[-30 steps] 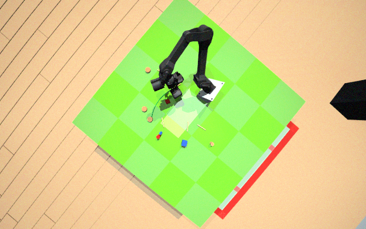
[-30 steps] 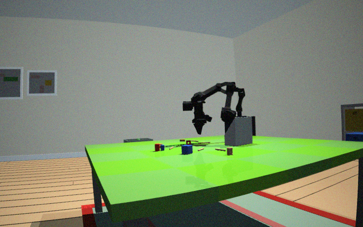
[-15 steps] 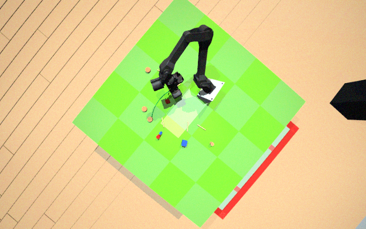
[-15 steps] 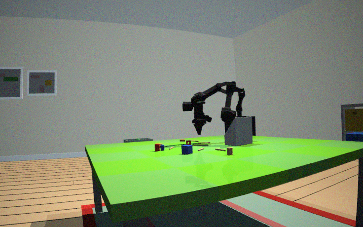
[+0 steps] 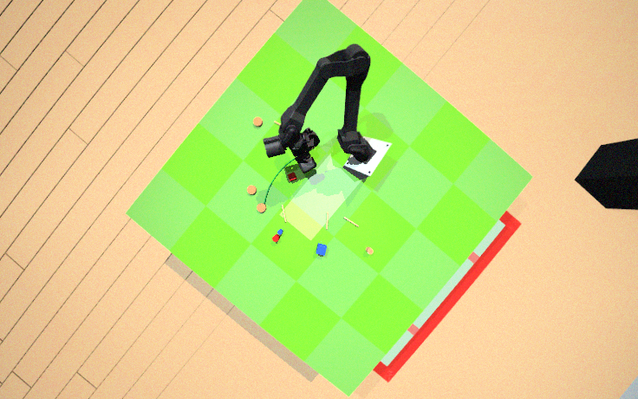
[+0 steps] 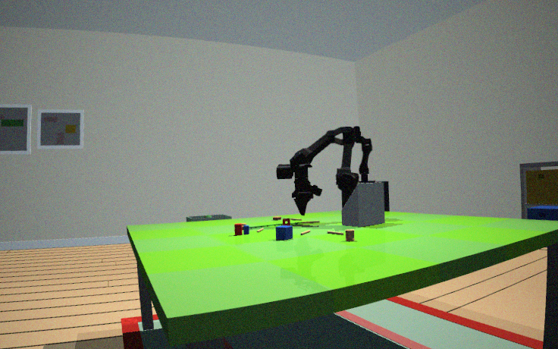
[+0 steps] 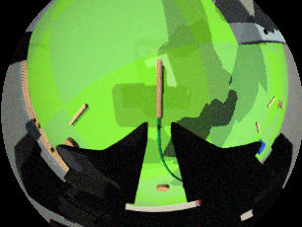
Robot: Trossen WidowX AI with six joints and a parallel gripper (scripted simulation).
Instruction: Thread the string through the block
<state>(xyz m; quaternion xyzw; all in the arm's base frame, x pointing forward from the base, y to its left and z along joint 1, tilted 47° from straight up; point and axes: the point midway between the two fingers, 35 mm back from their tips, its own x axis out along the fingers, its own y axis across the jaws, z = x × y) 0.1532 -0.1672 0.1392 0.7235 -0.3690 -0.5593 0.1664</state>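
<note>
Now: gripper tip 2 cm past the thin wooden stick, 1 cm to the right of it and 3 cm above it. From my gripper tip the other things lie so: red cylinder 34 cm ahead, 15 cm to the left, 2 cm below; then round wooden button 29 cm ahead, 2 cm to the left, 3 cm below; then red block 10 cm ahead, 4 cm to the left, 2 cm below.
</note>
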